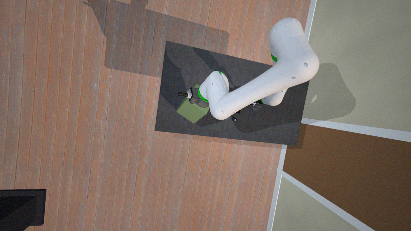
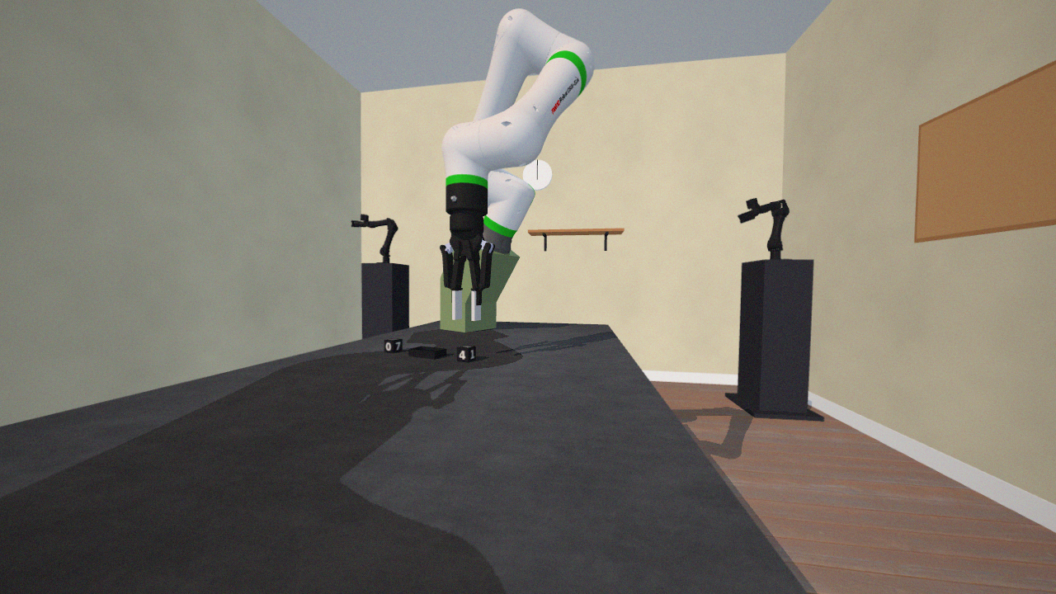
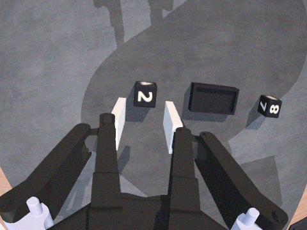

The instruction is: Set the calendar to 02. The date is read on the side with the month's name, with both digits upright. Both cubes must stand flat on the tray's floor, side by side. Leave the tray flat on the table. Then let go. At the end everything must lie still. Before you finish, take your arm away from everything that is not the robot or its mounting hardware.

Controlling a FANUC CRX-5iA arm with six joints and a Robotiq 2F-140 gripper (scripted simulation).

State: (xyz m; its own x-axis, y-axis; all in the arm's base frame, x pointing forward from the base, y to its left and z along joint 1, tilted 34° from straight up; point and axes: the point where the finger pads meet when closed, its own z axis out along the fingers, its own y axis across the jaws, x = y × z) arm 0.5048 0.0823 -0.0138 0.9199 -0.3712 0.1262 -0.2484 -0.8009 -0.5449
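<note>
The black number cube is 110 mm below my hand. Round my hand: black tray: 30 mm behind, 110 mm to the right, 120 mm below.
</note>
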